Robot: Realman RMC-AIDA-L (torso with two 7-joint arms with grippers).
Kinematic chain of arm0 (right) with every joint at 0, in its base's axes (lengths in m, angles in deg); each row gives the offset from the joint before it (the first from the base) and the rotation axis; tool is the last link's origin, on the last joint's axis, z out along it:
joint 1: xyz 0 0 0.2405 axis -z
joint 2: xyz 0 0 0 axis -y
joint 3: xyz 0 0 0.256 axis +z
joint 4: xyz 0 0 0 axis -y
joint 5: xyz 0 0 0.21 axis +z
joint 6: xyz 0 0 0 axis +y
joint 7: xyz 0 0 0.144 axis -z
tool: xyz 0 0 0
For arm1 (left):
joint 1: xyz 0 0 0.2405 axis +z
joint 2: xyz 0 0 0 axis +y
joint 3: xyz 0 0 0.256 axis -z
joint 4: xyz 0 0 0 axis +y
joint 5: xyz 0 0 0.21 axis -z
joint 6: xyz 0 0 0 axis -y
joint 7: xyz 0 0 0.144 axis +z
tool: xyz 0 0 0
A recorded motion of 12 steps. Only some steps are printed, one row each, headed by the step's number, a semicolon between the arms.
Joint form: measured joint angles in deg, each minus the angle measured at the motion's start. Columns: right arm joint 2, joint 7, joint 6, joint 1, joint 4, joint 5, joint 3; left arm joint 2, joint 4, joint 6, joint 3, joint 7, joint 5, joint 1.
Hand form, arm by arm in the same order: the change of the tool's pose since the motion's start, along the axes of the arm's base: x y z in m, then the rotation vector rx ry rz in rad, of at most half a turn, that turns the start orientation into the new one. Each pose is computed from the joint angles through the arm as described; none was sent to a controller.
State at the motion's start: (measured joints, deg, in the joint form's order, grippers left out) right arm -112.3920 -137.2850 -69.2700 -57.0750 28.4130 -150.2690 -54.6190; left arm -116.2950 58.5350 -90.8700 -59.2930 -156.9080 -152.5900 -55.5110
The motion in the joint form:
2: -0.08 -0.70 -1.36 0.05 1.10 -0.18 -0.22; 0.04 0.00 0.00 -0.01 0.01 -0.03 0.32
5: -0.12 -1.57 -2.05 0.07 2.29 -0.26 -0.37; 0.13 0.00 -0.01 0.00 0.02 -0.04 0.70
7: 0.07 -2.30 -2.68 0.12 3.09 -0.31 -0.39; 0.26 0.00 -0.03 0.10 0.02 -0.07 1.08
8: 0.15 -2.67 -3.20 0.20 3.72 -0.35 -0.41; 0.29 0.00 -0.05 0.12 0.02 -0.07 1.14
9: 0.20 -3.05 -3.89 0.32 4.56 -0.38 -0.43; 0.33 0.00 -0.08 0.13 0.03 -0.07 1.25
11: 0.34 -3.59 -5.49 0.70 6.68 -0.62 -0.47; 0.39 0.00 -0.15 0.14 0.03 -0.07 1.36
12: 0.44 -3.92 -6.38 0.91 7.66 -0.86 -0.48; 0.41 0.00 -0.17 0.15 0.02 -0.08 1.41
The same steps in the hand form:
2: -0.0028 -0.0009 0.0015 -0.0089 -0.0005 -0.0037; -0.0025 -0.0006 0.0003 0.0005 0.0011 0.0054
5: -0.0061 0.0003 0.0040 -0.0033 0.0002 -0.0051; -0.0055 -0.0013 0.0010 0.0017 0.0021 0.0121
7: -0.0077 0.0014 0.0074 0.0026 0.0006 -0.0105; -0.0087 -0.0018 0.0022 0.0043 0.0026 0.0197
8: -0.0087 0.0017 0.0095 0.0045 0.0007 -0.0124; -0.0093 -0.0019 0.0024 0.0046 0.0027 0.0211
9: -0.0102 0.0019 0.0119 0.0056 0.0014 -0.0133; -0.0102 -0.0021 0.0028 0.0047 0.0031 0.0231
11: -0.0130 0.0024 0.0182 0.0081 -0.0020 -0.0097; -0.0111 -0.0024 0.0032 0.0045 0.0038 0.0256
12: -0.0136 0.0021 0.0214 0.0078 -0.0057 -0.0110; -0.0116 -0.0025 0.0034 0.0047 0.0040 0.0269

